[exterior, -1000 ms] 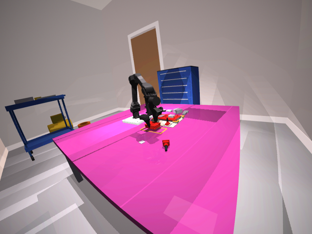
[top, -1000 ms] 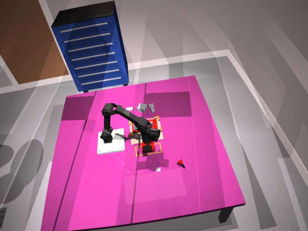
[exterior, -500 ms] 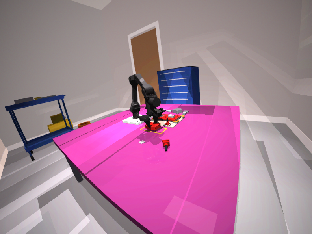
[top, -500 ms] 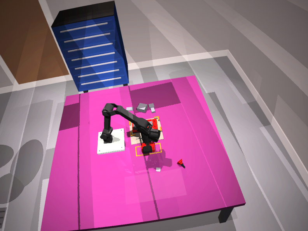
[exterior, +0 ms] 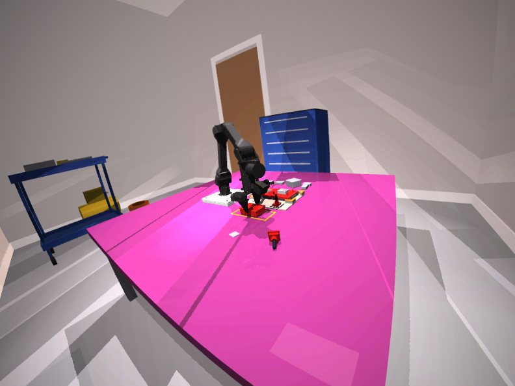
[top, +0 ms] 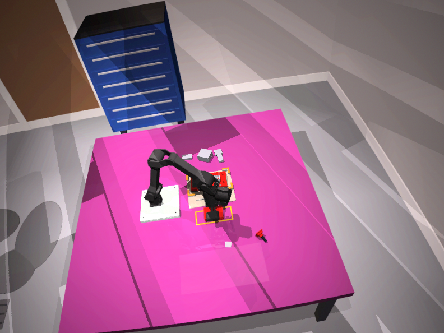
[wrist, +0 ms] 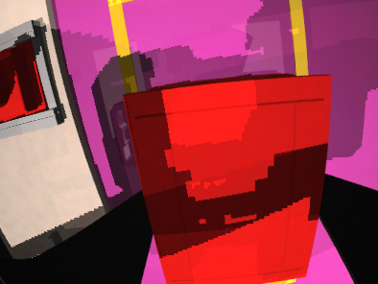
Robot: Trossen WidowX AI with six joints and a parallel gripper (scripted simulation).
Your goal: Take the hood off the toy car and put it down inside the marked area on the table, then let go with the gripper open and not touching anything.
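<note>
My gripper tip is now right at the red hood panel.
</note>
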